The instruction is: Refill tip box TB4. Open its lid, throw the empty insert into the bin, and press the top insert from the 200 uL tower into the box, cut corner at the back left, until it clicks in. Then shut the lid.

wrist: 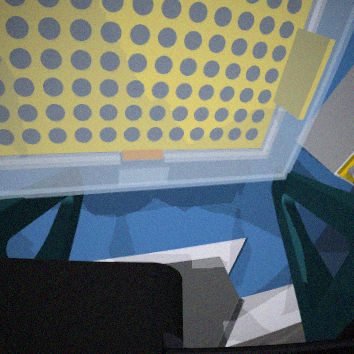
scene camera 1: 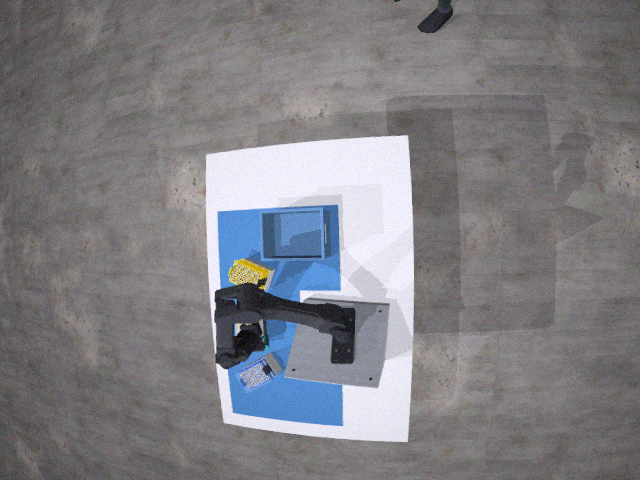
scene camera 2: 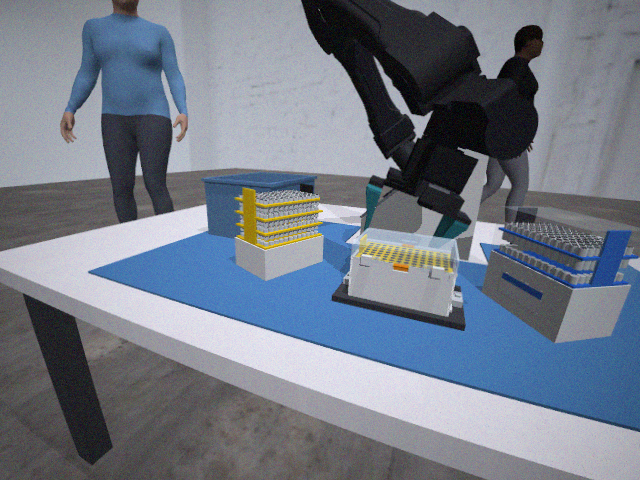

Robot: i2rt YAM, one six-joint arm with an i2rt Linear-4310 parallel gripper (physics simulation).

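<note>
Tip box TB4, taken as the white box (scene camera 2: pixel 400 289) on a black base, has its clear lid (scene camera 2: pixel 385 238) (wrist: pixel 220 184) shut. Through the lid shows a yellow insert (scene camera 2: pixel 413 254) (wrist: pixel 95 74) with empty holes. My gripper (scene camera 2: pixel 406 230) (wrist: pixel 177 177) is open and empty, its teal fingers spread along the lid's edge on the arm-base side, tips near lid height. Whether they touch the lid is unclear. The yellow tower (scene camera 1: pixel 248 273) (scene camera 2: pixel 279 222), apparently the 200 uL one, holds several stacked inserts with tips. In scene camera 1 the arm mostly covers the box.
The blue bin (scene camera 1: pixel 262 235) (scene camera 2: pixel 219 209) stands beyond the yellow tower. A blue-insert tower (scene camera 1: pixel 255 373) (scene camera 2: pixel 555 289) stands on the box's other side. The arm base plate (scene camera 1: pixel 315 356) lies behind the box. A blue mat (scene camera 1: pixel 289 405) (scene camera 2: pixel 289 312) lies under the box and towers.
</note>
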